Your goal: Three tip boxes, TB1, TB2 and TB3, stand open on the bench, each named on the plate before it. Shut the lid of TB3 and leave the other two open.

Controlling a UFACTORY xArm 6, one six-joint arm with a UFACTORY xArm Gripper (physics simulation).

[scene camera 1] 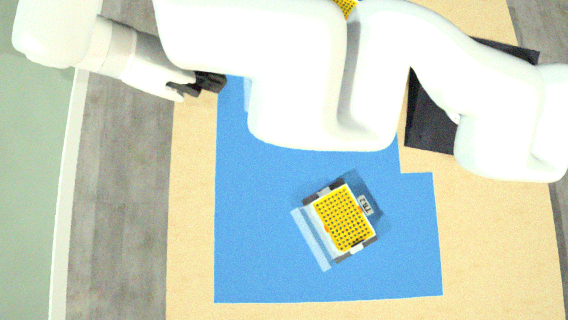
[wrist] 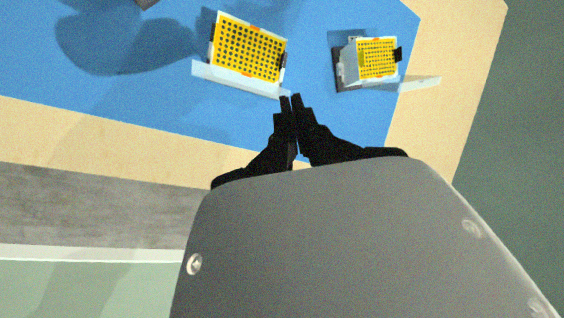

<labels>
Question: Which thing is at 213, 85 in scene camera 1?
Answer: My gripper.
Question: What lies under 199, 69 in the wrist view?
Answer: A clear lid.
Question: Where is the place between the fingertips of my gripper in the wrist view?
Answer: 290, 110
</labels>
